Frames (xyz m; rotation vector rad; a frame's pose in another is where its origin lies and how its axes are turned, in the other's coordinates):
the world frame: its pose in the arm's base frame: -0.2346 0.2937 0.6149 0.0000 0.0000 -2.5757
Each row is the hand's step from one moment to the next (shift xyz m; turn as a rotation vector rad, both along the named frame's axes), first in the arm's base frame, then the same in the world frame.
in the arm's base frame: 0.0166 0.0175 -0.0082 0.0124 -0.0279 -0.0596
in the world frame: -0.0234 -0.0059 -0.0082 0.0045 0.0302 -0.0596
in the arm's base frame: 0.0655 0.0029 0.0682 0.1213 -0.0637 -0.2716
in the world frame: -0.0568 0.0327 0.0682 -0.0682 0.1188 -0.2716
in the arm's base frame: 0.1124 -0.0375 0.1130 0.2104 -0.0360 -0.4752
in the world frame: -0.0748 0.0919 0.1130 -0.1583 0.1432 -0.4752
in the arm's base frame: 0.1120 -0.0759 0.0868 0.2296 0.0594 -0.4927
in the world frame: -0.0538 0.1241 0.0868 -0.2257 0.0730 -0.4927
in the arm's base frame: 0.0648 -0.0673 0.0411 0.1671 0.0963 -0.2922
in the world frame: -0.0186 0.0916 0.0411 -0.1927 0.0083 -0.2922
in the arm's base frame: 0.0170 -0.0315 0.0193 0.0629 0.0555 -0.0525
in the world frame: 0.0025 0.0357 0.0193 -0.0829 -0.0131 -0.0525
